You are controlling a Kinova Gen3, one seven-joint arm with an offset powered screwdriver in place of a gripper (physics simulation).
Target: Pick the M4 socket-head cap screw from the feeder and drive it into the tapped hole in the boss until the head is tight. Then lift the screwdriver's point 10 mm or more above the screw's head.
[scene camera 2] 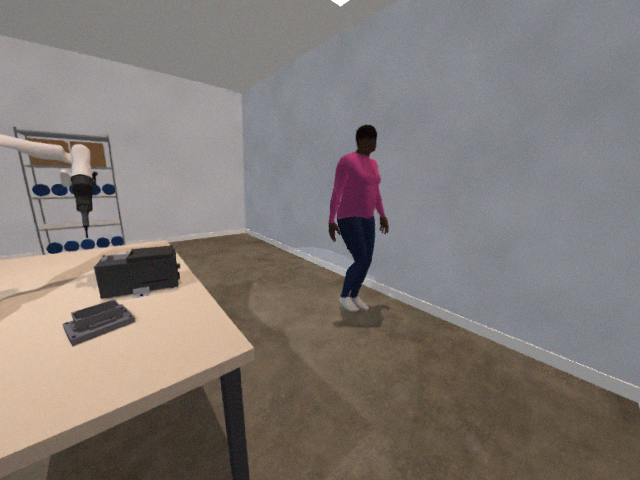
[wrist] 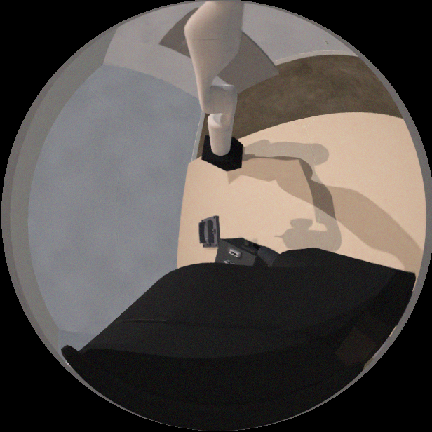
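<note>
The powered screwdriver [scene camera 2: 86, 233] [wrist: 267, 256] points down. In the scene view its thin tip is above and a little left of the black box-shaped feeder [scene camera 2: 136, 273] [wrist: 227, 249], with a visible gap. Its dark body covers the lower part of the wrist view. The feeder has a small silver bracket at its foot. The dark grey workpiece [scene camera 2: 100, 325] [wrist: 215, 231], a flat plate with a raised block, lies beside the feeder. The M4 screw and the tapped hole are too small to make out, and I cannot tell whether the tip carries a screw.
Both objects stand on the light wooden table [scene camera 2: 170, 335] [wrist: 270, 200], near its edge. A shelf rack [scene camera 2: 116, 206] stands behind the arm. A person in a pink top [scene camera 2: 358, 186] stands on the floor to the right of the table.
</note>
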